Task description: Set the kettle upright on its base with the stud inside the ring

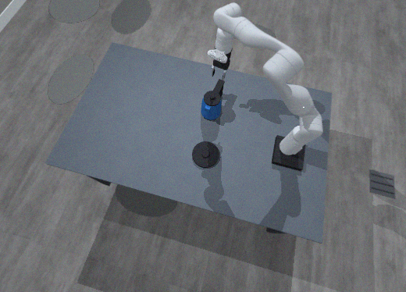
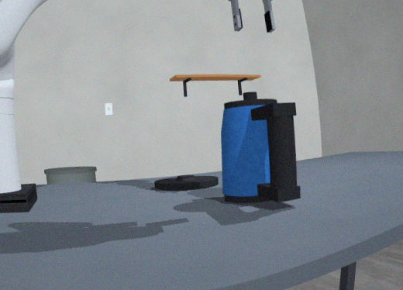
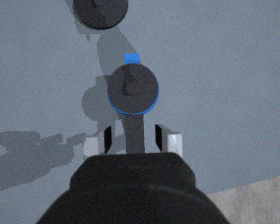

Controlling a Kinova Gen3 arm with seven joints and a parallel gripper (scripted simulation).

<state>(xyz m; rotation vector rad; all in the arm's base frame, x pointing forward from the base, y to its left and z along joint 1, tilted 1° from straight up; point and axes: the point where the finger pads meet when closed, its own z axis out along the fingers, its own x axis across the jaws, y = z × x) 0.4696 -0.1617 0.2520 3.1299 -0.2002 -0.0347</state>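
Now: hand 30 mm to the right of the blue kettle and 210 mm above it. The rest, counted from my hand: round black base (40 mm behind, 330 mm to the left, 280 mm below).
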